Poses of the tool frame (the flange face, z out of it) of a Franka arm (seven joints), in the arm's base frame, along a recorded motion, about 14 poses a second.
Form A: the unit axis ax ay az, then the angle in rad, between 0 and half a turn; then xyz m.
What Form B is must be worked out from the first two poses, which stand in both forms.
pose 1, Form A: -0.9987 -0.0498 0.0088 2.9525 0.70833 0.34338 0.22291
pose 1, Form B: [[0.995 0.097 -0.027], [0.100 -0.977 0.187], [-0.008 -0.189 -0.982]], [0.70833 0.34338 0.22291]
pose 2, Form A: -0.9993 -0.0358 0.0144 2.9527 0.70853 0.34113 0.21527
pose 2, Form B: [[0.997 0.068 -0.035], [0.074 -0.980 0.187], [-0.022 -0.189 -0.982]], [0.70853 0.34113 0.21527]
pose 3, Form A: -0.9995 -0.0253 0.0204 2.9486 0.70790 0.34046 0.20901
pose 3, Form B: [[0.998 0.046 -0.045], [0.054 -0.980 0.191], [-0.036 -0.193 -0.981]], [0.70790 0.34046 0.20901]
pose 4, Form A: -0.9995 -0.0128 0.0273 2.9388 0.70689 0.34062 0.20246
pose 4, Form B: [[0.998 0.020 -0.057], [0.031 -0.979 0.201], [-0.051 -0.202 -0.978]], [0.70689 0.34062 0.20246]
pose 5, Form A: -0.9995 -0.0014 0.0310 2.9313 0.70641 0.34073 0.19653
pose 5, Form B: [[0.998 -0.004 -0.062], [0.009 -0.978 0.209], [-0.061 -0.209 -0.976]], [0.70641 0.34073 0.19653]
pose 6, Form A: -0.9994 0.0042 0.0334 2.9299 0.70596 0.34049 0.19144
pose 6, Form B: [[0.998 -0.015 -0.065], [-0.001 -0.978 0.210], [-0.067 -0.210 -0.975]], [0.70596 0.34049 0.19144]
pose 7, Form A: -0.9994 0.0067 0.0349 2.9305 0.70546 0.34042 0.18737
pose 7, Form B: [[0.998 -0.021 -0.068], [-0.006 -0.978 0.210], [-0.070 -0.209 -0.975]], [0.70546 0.34042 0.18737]
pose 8, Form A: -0.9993 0.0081 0.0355 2.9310 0.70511 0.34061 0.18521
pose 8, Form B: [[0.997 -0.023 -0.068], [-0.009 -0.978 0.209], [-0.072 -0.208 -0.975]], [0.70511 0.34061 0.18521]
